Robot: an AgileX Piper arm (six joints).
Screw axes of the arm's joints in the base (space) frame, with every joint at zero. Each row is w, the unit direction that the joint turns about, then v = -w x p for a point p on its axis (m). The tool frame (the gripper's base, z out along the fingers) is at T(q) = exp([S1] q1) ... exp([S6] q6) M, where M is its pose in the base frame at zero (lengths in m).
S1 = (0, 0, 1, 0, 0, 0)
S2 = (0, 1, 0, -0.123, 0, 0)
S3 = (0, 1, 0, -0.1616, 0, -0.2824)
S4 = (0.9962, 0, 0.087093, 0, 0.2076, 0)
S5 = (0, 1, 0, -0.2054, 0, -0.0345)
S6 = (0.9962, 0, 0.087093, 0, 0.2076, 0)
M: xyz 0.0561 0 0.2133 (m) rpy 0 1.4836 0 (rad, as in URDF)
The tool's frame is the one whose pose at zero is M.
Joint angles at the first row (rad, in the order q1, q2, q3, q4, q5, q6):
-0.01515 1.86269 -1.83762 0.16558 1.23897 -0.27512
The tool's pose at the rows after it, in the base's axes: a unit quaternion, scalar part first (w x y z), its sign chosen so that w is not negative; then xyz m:
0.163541 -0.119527 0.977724 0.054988 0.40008 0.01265 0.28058
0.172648 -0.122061 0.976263 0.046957 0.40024 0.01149 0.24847
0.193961 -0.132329 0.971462 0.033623 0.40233 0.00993 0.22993
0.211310 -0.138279 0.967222 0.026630 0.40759 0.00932 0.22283
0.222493 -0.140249 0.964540 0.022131 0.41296 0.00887 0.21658
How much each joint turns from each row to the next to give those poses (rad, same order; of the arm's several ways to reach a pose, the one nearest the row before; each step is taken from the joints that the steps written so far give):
0.01331 0.01038 0.19901 -0.00084 -0.12495 -0.01971
0.00000 0.00894 0.11692 -0.00097 -0.14463 -0.02620
0.00000 0.00959 0.06608 -0.00678 -0.12057 -0.03321
0.00001 0.01566 0.01035 0.00000 -0.06218 -0.01952
-0.00001 0.01902 0.00000 0.00000 -0.04268 -0.00912

